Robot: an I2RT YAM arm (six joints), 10 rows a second.
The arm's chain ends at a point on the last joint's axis. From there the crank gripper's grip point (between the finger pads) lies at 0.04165 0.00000 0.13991 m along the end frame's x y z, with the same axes.
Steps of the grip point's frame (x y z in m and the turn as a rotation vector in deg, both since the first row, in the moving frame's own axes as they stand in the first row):
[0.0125 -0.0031 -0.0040 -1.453 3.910 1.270]
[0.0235 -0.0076 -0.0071 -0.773 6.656 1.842]
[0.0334 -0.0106 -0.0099 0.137 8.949 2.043]
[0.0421 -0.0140 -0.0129 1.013 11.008 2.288]
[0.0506 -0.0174 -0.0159 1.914 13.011 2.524]
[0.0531 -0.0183 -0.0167 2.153 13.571 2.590]
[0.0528 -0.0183 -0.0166 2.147 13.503 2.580]
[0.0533 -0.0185 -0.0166 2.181 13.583 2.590]
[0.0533 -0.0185 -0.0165 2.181 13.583 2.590]
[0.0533 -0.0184 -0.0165 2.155 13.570 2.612]
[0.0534 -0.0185 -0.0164 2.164 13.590 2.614]
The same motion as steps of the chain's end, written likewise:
[0.0031 -0.0076 -0.0008 -1.453 3.910 1.270]
[0.0076 -0.0110 -0.0013 -0.773 6.656 1.842]
[0.0122 -0.0121 -0.0017 0.137 8.949 2.043]
[0.0161 -0.0138 -0.0024 1.013 11.008 2.288]
[0.0201 -0.0154 -0.0029 1.914 13.011 2.524]
[0.0214 -0.0159 -0.0030 2.153 13.571 2.590]
[0.0212 -0.0159 -0.0030 2.147 13.503 2.580]
[0.0215 -0.0160 -0.0028 2.181 13.583 2.590]
[0.0215 -0.0160 -0.0027 2.181 13.583 2.590]
[0.0216 -0.0160 -0.0028 2.155 13.570 2.612]
[0.0216 -0.0161 -0.0026 2.164 13.590 2.614]

